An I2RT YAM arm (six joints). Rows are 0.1 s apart.
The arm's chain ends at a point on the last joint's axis. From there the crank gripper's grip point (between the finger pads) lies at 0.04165 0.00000 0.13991 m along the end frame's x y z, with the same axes.
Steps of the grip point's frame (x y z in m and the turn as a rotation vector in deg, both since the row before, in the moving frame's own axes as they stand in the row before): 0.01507, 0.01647, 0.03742, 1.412, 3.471, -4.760; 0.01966, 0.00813, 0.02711, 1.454, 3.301, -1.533; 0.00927, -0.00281, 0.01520, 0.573, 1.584, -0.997; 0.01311, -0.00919, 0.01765, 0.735, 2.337, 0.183
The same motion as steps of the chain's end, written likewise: 0.00697, 0.02369, 0.04028, 1.412, 3.471, -4.760; 0.01174, 0.01287, 0.02980, 1.454, 3.301, -1.533; 0.00544, -0.00066, 0.01642, 0.573, 1.584, -0.997; 0.00744, -0.00755, 0.01948, 0.735, 2.337, 0.183
